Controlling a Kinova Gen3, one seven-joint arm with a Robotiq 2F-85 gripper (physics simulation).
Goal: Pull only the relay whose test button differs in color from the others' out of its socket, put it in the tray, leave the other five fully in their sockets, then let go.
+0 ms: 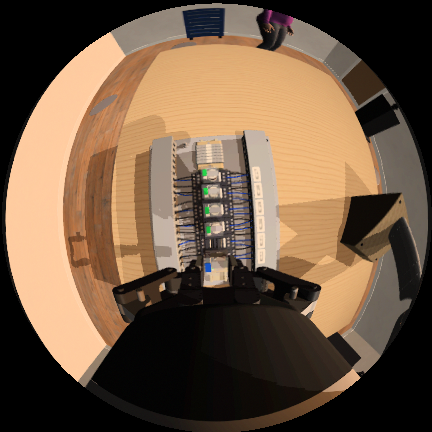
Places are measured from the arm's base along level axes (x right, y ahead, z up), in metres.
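Pixels of known places: gripper, fingertip midpoint: [215, 263]; arm's base, origin of the base link: [396, 228].
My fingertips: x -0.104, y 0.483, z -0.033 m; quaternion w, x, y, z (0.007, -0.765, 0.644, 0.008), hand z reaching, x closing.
Observation:
Ahead of a thing's pixels: the offset from my fingertips to its top centre. "pt": to the spot under its first point.
My gripper [215, 263] is shut on the relay with the blue test button @[dz +0.013, dx +0.000, dy +0.000 m] [215, 276], which is held upright between the fingertips at the bottom of the relay row. Just beyond it, an open dark socket @[pt dz -0.101, dx -0.001, dy -0.003 m] [217, 244] shows with no relay in it. Relays with green buttons sit in their sockets further up the row: the nearest @[dz -0.064, dx +0.030, dy +0.009 m] [215, 228], the second @[dz -0.064, dx +0.058, dy +0.016 m] [214, 210], the third @[dz -0.064, dx +0.087, dy +0.023 m] [213, 192] and the farthest @[dz -0.064, dx +0.115, dy +0.030 m] [212, 175]. The sixth relay is hidden behind the held relay and the gripper. I cannot make out the tray.
A grey wire duct @[dz -0.090, dx +0.038, dy +0.103 m] [162, 200] flanks the row on the left, and another duct @[dz -0.090, dx +0.081, dy -0.071 m] [267, 200] with white labels on the right. Blue and black wires run between them. Terminal blocks @[dz -0.087, dx +0.159, dy +0.040 m] [209, 152] stand at the far end. A dark-sided box [372, 225] is at the right.

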